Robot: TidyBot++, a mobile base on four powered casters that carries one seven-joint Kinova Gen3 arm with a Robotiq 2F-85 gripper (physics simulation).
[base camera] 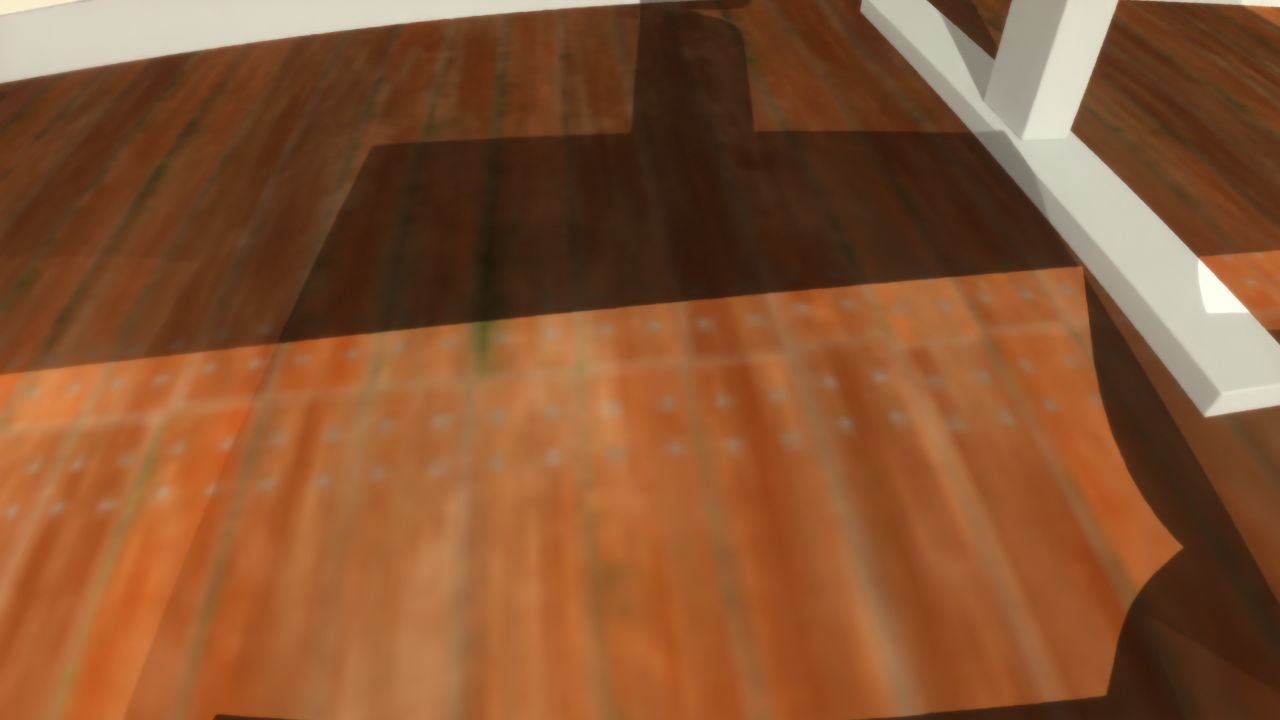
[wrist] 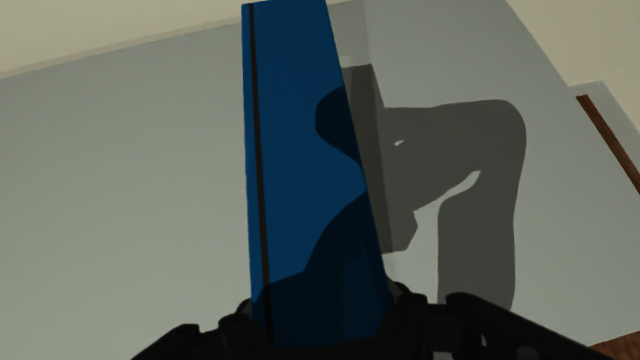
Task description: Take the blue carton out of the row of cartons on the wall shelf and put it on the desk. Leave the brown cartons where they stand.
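Frame: origin at the arm's base, x ahead, y left, z up, level; centimetres.
Where they show: gripper, between the fingertips: (wrist: 323,298).
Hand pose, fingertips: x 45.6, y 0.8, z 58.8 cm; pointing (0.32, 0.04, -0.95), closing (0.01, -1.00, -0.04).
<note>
After its pixels a point has its place.
The blue carton (wrist: 305,150) {x 52.9, y 0.8, z 63.1 cm}, with a thin black stripe along its left side, runs from the bottom middle to the top edge of the wrist view. My gripper (wrist: 323,298) {x 45.6, y 0.8, z 58.8 cm} is shut on its near end, with a dark finger on each side. Behind and below the carton is the pale grey top of the desk (wrist: 140,175) {x 68.5, y 33.5, z 32.3 cm}, with the shadows of the arm and carton to the right. I cannot tell how large the gap between carton and desk is. In the base camera view a white foot of the desk (base camera: 1118,241) {x 53.8, y -36.2, z -37.2 cm} stands at the right. The brown cartons and the wall shelf do not show.
The desk's white post (base camera: 1051,71) {x 69.0, y -34.7, z -30.2 cm} rises from the foot at the upper right. A white band (base camera: 179,35) {x 104.8, y 63.2, z -37.2 cm} runs along the upper left. Brown plank floor (base camera: 581,537) {x 31.2, y 4.8, z -39.7 cm} (wrist: 622,348) {x 13.3, y -102.3, z -39.7 cm} lies ahead of the base. A cream wall (wrist: 100,30) {x 107.5, y 49.3, z 34.3 cm} stands beyond the desk top's far edge.
</note>
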